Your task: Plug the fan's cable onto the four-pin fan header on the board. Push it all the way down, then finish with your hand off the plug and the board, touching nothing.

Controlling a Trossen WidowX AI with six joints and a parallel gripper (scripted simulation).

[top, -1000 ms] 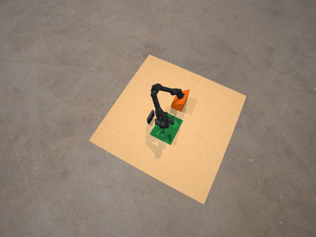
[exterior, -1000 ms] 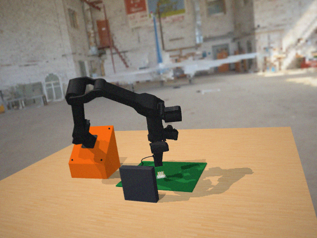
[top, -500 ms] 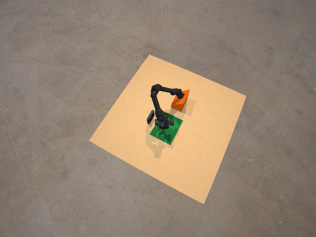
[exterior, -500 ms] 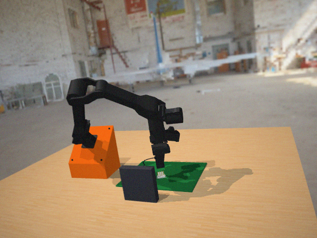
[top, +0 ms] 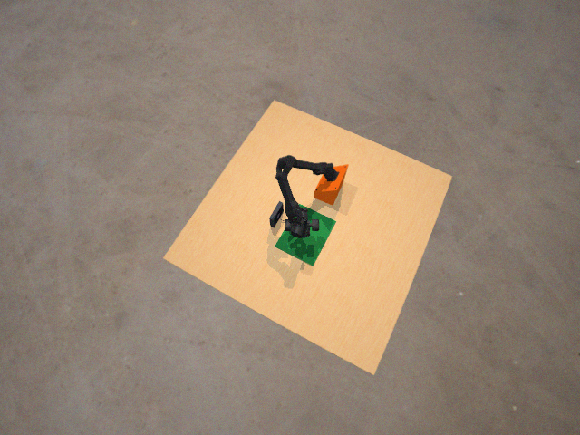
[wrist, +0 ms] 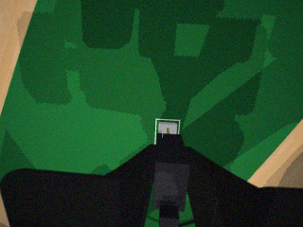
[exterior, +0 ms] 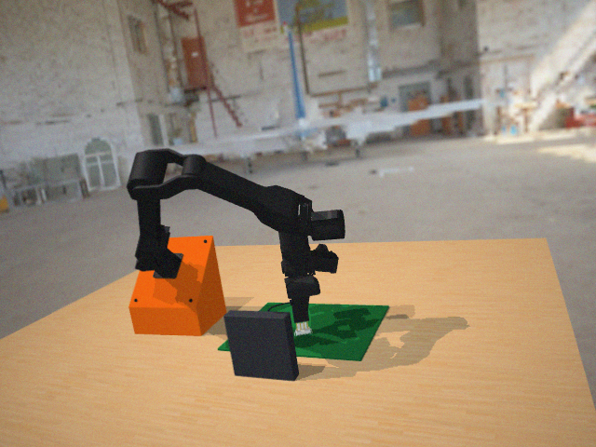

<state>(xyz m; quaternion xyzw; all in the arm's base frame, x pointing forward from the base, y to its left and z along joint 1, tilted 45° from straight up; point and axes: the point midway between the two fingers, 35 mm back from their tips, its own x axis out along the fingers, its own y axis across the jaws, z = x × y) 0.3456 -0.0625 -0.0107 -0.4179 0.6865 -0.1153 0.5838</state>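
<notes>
The green board is 60 mm below my gripper tip, 30 mm to the left of it and 10 mm behind it. The rest, counted from my gripper tip: black fan 160 mm to the right, 20 mm behind, 20 mm above; dark fan plug 10 mm behind, 10 mm above.
</notes>
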